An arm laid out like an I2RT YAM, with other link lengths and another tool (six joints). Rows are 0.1 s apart.
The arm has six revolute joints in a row. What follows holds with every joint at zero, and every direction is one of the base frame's. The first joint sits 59.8 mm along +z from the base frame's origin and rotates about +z. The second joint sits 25 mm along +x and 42.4 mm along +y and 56.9 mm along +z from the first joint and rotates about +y. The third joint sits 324.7 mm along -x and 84.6 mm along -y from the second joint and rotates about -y. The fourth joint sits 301.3 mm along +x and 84.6 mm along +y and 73.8 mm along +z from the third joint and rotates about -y. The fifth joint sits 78.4 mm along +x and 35.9 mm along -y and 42.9 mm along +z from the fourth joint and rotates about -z. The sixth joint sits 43.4 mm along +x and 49.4 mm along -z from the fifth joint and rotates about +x. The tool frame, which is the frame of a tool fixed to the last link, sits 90 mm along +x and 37 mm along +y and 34 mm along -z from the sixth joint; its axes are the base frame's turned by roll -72.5, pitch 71.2 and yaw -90 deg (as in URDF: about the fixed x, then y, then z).
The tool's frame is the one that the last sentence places.
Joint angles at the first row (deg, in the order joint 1, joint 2, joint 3, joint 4, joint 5, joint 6):
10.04, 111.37, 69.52, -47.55, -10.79, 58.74
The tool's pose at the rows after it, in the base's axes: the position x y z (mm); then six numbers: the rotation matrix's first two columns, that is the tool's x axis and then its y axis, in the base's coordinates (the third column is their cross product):
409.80 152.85 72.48 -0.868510 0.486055 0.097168 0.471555 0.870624 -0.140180
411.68 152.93 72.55 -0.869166 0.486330 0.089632 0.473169 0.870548 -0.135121
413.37 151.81 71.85 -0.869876 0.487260 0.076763 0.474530 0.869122 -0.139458
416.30 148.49 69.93 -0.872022 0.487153 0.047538 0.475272 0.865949 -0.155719
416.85 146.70 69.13 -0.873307 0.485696 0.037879 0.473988 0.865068 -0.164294
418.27 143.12 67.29 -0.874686 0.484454 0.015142 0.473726 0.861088 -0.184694
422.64 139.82 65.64 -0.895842 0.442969 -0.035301 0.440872 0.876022 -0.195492
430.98 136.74 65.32 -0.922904 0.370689 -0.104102 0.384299 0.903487 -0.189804
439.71 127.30 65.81 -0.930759 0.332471 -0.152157 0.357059 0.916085 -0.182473
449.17 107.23 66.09 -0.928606 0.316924 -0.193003 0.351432 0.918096 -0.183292
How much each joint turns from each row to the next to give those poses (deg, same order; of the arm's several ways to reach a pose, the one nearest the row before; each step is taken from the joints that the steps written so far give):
0.02, 0.00, -0.09, 1.20, 0.00, -0.02
-0.02, 0.00, 0.00, 0.53, 0.05, 0.00
0.00, 0.00, 0.00, 0.41, 0.65, -0.02
0.00, 0.00, 0.00, 0.68, 1.77, -0.22
-0.04, 0.00, 0.00, 0.09, 0.72, -0.22
0.00, 0.00, 0.00, 0.24, 1.73, -0.24
0.00, 0.00, 0.00, 1.66, 2.06, -2.84
-0.26, 0.00, 0.00, 3.17, 1.39, -4.92
-1.27, 0.00, 0.00, 2.45, 0.46, -3.67
-2.54, 0.00, 0.00, 1.96, 0.46, -3.50

